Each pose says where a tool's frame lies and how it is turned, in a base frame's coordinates. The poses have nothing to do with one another.
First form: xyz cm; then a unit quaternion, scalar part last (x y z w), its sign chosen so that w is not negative.
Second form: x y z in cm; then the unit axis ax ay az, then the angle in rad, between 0 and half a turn. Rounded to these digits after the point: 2 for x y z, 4 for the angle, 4 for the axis.
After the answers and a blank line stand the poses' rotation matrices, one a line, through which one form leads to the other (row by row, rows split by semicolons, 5 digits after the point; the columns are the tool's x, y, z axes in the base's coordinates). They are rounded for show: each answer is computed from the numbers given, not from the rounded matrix.
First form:
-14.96 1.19 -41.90 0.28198 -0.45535 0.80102 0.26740
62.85 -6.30 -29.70 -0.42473 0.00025 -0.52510 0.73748
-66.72 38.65 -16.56 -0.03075 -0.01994 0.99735 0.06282
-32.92 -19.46 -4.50 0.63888 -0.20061 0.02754 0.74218
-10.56 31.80 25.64 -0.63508 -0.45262 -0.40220 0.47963
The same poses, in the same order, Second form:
-14.96 1.19 -41.90 0.2926 -0.4726 0.8313 2.6002
62.85 -6.30 -29.70 -0.6289 0.0004 -0.7775 1.4829
-66.72 38.65 -16.56 -0.0308 -0.0200 0.9993 3.0159
-32.92 -19.46 -4.50 0.9533 -0.2993 0.0411 1.4690
-10.56 31.80 25.64 -0.7238 -0.5158 -0.4584 2.1411

-0.69797 -0.68519 0.20822; 0.17159 -0.44230 -0.88030; 0.69527 -0.57869 0.42628
0.44854 0.77429 0.44642; -0.77471 0.08775 0.62620; 0.44568 -0.62672 0.63921
-0.99022 -0.12408 -0.06384; 0.12653 -0.99131 -0.03591; -0.05883 -0.04364 0.99731
0.91799 -0.29721 -0.26259; -0.21545 0.18215 -0.95938; 0.33297 0.93728 0.10318
0.26674 0.96071 0.07668; 0.18909 -0.13018 0.97329; 0.94504 -0.24512 -0.21638

